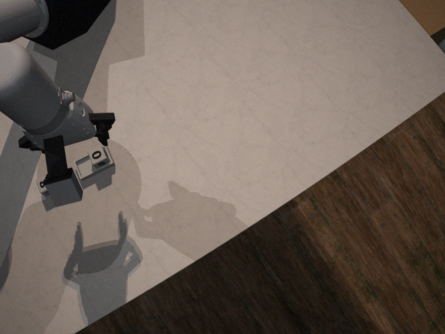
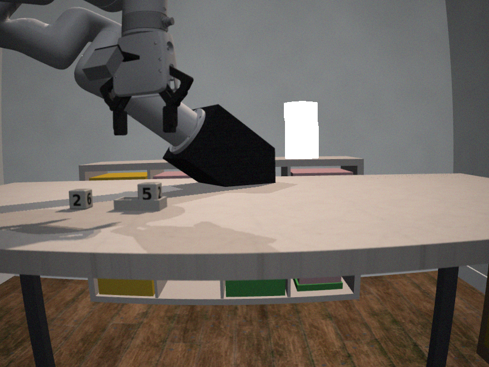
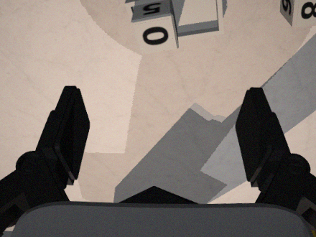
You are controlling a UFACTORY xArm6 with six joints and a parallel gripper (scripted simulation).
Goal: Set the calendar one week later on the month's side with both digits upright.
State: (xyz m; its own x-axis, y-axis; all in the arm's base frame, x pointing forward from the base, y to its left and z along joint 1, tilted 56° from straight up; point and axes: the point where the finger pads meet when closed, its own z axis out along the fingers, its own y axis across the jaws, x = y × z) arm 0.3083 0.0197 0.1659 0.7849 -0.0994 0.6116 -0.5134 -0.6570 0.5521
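Right now my hand is 11 cm to the left of the white cube, 11 cm above it and 5 cm past it. The rest, counted from my hand: grey tray 12 cm below, 1 cm to the right, 1 cm behind.
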